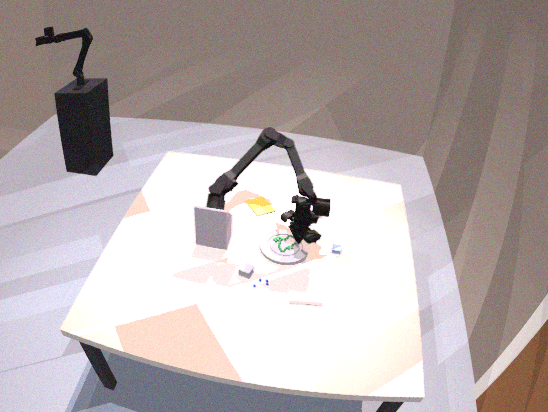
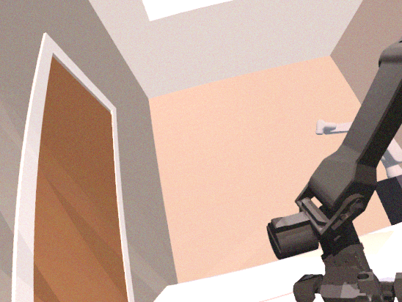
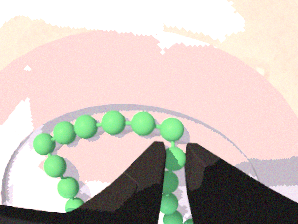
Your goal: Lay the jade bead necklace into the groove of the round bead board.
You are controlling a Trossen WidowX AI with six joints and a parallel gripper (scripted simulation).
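The round white bead board lies 50 mm behind my gripper tip, 20 mm to the right of it and 10 mm below it. The rest, counted from my gripper tip: yellow sheet 230 mm to the left, 190 mm behind, 10 mm below; then blue block 160 mm ahead, 10 mm below; then cream block 220 mm to the left, 70 mm ahead.
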